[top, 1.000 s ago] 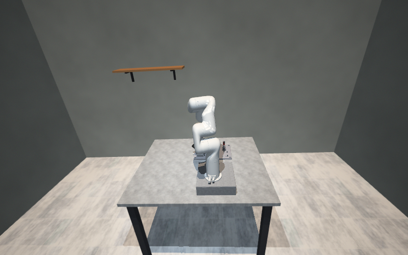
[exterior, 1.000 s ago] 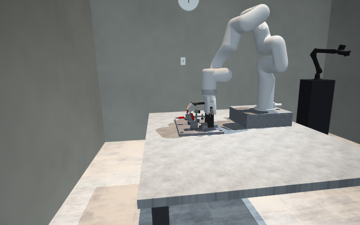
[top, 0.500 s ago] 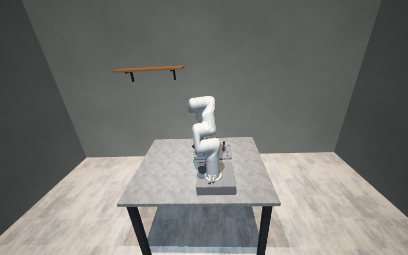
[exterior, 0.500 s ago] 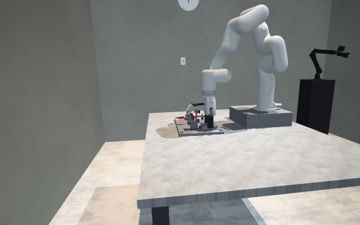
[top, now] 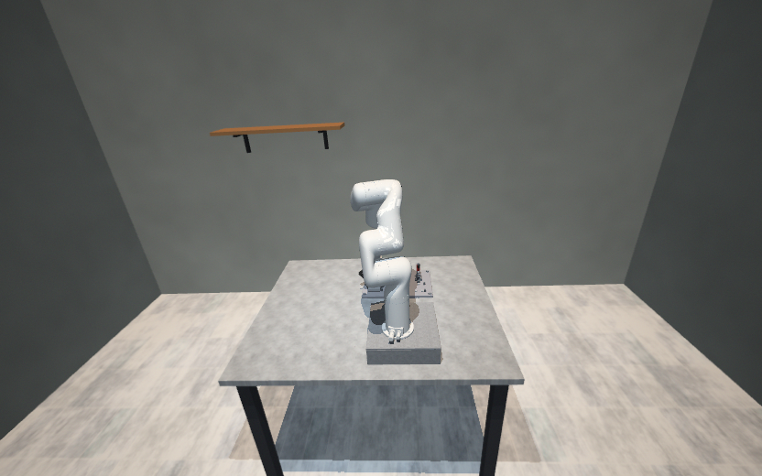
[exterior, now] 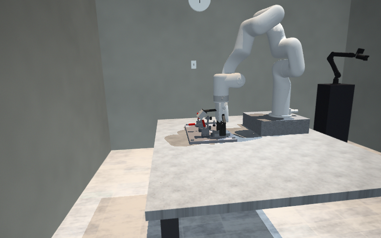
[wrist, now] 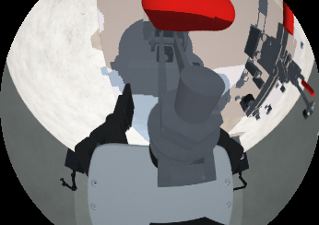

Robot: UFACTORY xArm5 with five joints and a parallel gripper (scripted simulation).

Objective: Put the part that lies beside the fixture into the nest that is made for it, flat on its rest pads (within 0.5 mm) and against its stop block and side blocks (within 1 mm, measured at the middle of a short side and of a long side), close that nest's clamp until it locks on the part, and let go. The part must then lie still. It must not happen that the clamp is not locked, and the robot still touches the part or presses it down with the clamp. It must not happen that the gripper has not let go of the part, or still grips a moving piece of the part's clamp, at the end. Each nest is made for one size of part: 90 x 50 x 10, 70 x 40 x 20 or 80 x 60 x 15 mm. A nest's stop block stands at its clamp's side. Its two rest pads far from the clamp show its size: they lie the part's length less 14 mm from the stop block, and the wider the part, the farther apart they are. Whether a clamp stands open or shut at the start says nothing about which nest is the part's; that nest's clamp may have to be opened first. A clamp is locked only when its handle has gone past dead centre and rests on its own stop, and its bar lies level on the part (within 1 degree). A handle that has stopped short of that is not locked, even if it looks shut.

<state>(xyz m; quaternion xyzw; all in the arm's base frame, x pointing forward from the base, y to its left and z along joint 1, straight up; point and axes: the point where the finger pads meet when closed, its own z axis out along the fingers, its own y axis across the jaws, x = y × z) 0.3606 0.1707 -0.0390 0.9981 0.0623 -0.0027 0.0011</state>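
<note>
My hand is 1 cm above the grey block part. Also, from my hand: grey fixture plate (11 cm to the right, 6 cm ahead, 4 cm below).
</note>
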